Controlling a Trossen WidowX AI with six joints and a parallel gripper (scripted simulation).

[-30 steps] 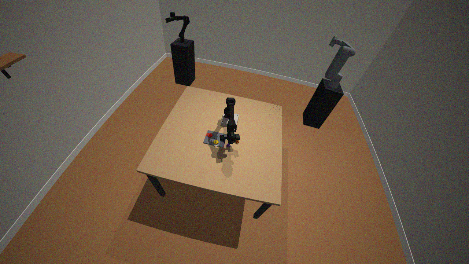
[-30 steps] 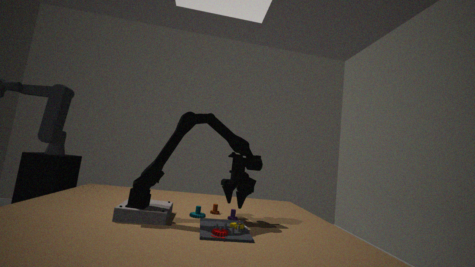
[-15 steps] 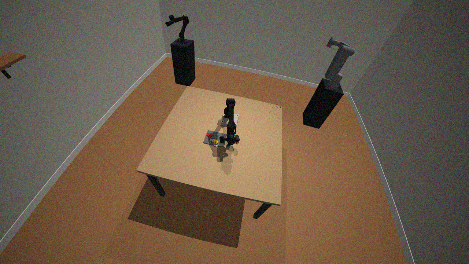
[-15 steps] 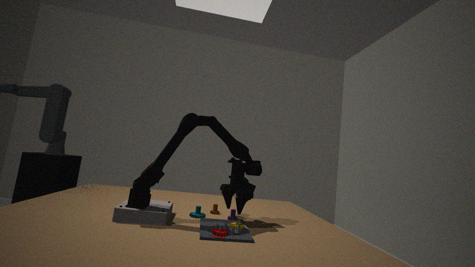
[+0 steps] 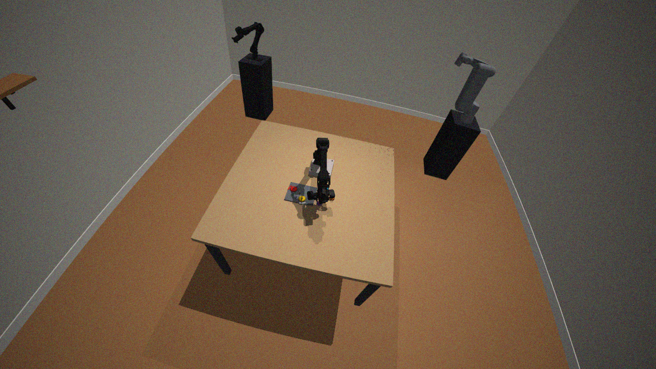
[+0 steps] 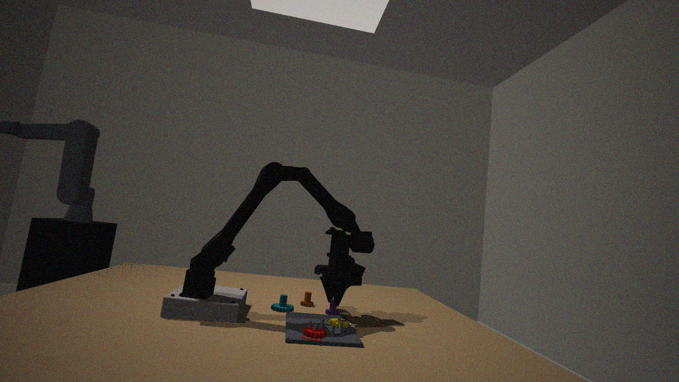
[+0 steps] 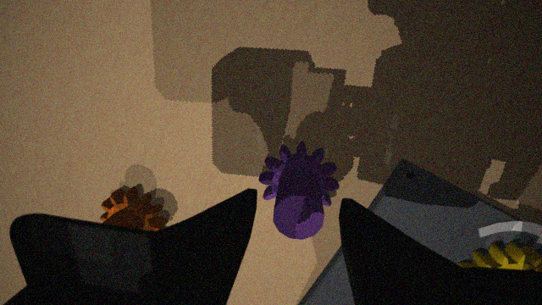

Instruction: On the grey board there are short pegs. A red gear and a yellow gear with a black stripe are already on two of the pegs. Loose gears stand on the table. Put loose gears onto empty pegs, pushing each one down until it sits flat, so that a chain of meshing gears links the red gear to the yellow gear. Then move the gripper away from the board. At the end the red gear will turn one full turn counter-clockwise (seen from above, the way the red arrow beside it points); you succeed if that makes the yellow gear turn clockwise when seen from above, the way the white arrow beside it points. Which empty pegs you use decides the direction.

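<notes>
Right now the red gear is 6 cm behind my gripper tip, 21 cm to the right of it and 1 cm below it. The rest, counted from my gripper tip: purple gear 1 cm below; then orange gear 8 cm behind, 7 cm to the left, 1 cm below; then white arrow 4 cm ahead, 12 cm to the right, 2 cm below.
</notes>
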